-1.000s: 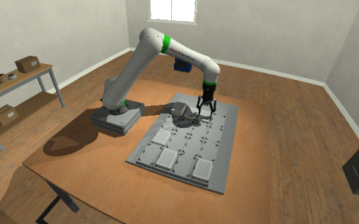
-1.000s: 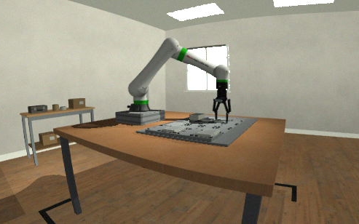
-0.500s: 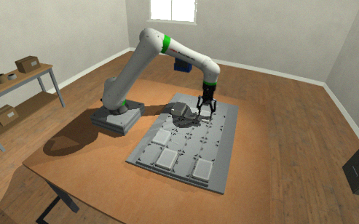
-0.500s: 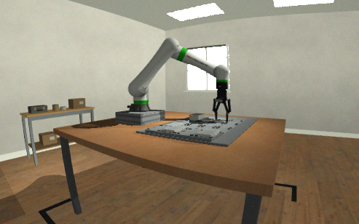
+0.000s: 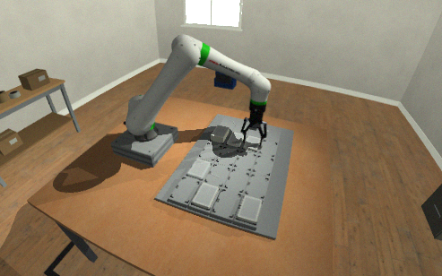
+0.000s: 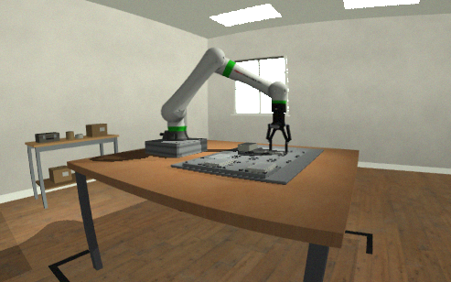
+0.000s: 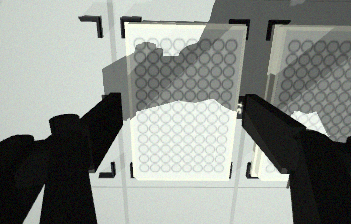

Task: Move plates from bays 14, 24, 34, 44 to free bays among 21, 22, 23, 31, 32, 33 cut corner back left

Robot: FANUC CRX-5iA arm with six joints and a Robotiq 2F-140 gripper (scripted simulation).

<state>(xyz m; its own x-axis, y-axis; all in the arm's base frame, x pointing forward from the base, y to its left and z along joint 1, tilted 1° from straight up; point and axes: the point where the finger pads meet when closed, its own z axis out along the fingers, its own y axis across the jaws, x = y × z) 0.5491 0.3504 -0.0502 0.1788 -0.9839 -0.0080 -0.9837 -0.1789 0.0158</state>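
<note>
The bay label 43 lies 120 mm ahead of my hand, 310 mm to the right of it and 30 mm below it. Also, from my hand: sealed 96-well plate (150 mm behind, 360 mm to the right, 20 mm below); then sealed deep-well block (210 mm behind, 40 mm to the right, 10 mm below).
</note>
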